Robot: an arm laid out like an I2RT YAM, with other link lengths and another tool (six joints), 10 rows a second.
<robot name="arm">
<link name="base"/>
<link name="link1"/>
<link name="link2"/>
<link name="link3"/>
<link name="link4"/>
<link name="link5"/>
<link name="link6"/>
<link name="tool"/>
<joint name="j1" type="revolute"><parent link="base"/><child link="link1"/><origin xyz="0 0 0.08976"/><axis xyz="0 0 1"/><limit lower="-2.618" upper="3.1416"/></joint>
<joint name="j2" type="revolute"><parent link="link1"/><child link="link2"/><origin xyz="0.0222 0.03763 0.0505"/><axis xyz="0 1 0"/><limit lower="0" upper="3.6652"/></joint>
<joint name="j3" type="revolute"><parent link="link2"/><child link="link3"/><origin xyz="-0.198 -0.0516 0"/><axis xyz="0 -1 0"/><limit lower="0" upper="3.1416"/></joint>
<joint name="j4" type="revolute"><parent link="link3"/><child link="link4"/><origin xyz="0.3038 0.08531 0.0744"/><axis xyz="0 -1 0"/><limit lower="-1.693" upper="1.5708"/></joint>
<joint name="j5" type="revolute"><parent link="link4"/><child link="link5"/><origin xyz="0.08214 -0.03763 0.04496"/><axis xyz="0 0 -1"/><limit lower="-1.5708" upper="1.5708"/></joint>
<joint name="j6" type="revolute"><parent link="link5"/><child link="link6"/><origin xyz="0.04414 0 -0.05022"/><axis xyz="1 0 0"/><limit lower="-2.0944" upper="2.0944"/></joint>
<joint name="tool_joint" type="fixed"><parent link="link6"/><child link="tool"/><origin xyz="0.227 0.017 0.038" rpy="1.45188 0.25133 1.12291"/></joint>
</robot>
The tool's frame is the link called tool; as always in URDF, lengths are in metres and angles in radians.
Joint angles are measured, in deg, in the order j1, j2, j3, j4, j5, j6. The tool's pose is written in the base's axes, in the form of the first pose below.
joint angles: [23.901 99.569 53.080 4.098 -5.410 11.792]
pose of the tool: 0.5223 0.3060 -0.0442 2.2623 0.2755 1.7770
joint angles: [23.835 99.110 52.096 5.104 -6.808 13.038]
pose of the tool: 0.5187 0.3098 -0.0433 2.2632 0.2425 1.7796
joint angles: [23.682 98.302 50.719 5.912 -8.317 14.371]
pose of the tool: 0.5132 0.3123 -0.0435 2.2693 0.2083 1.7826
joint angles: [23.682 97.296 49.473 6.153 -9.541 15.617]
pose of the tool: 0.5069 0.3148 -0.0434 2.2787 0.1793 1.7861
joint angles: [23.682 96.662 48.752 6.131 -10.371 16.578]
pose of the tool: 0.5027 0.3164 -0.0436 2.2879 0.1587 1.7874
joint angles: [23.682 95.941 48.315 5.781 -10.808 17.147]
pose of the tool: 0.5001 0.3171 -0.0421 2.2933 0.1471 1.7874
